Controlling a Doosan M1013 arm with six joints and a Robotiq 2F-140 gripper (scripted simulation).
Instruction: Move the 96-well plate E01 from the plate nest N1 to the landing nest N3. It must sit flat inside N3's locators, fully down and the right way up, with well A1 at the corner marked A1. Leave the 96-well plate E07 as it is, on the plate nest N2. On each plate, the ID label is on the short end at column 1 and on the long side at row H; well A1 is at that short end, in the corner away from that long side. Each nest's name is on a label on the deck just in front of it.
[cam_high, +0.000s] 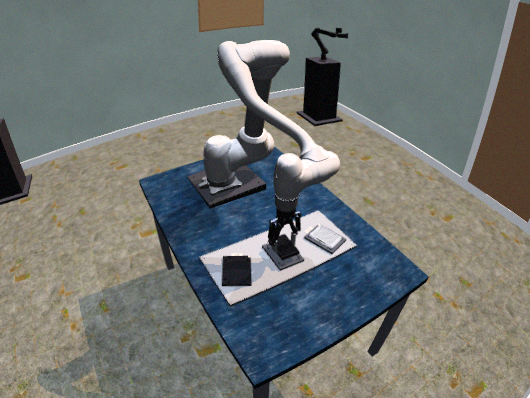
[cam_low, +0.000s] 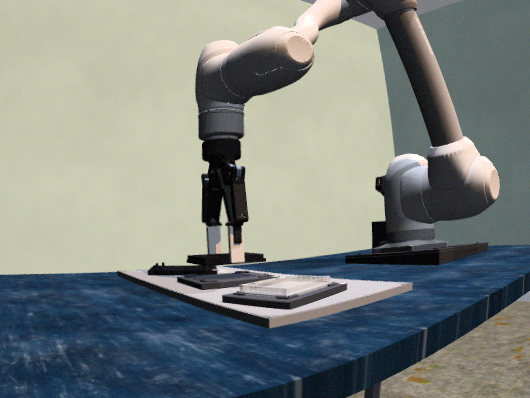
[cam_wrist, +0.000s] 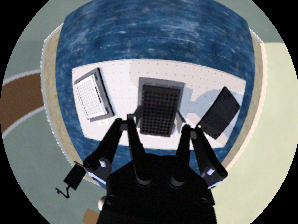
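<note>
Right now the dark nest is 6 cm below my hand. Round my hand: dark 96-well plate (2 cm below); then clear 96-well plate (1 cm ahead, 22 cm to the left, 5 cm below).
</note>
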